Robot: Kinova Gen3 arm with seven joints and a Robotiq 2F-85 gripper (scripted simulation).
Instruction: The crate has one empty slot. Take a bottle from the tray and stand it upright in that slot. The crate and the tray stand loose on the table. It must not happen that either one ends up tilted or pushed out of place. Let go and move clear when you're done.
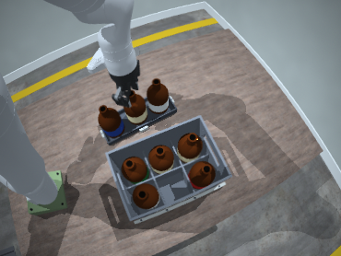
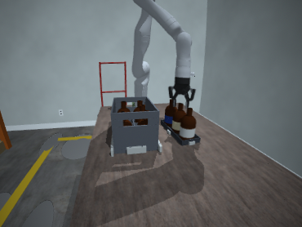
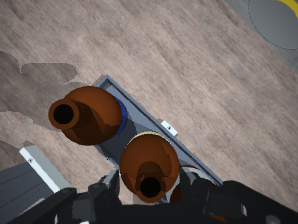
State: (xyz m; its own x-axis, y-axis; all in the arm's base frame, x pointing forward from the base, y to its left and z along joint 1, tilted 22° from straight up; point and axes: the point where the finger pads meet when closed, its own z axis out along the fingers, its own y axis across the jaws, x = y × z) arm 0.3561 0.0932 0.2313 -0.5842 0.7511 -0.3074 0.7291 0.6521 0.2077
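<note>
Now: the cream-label bottle 70 mm below my hand. Round my hand: tray: 140 mm below; blue-label bottle: 90 mm behind, 70 mm below, 10 mm to the left; white-label bottle: 90 mm ahead, 70 mm below, 10 mm to the right.
</note>
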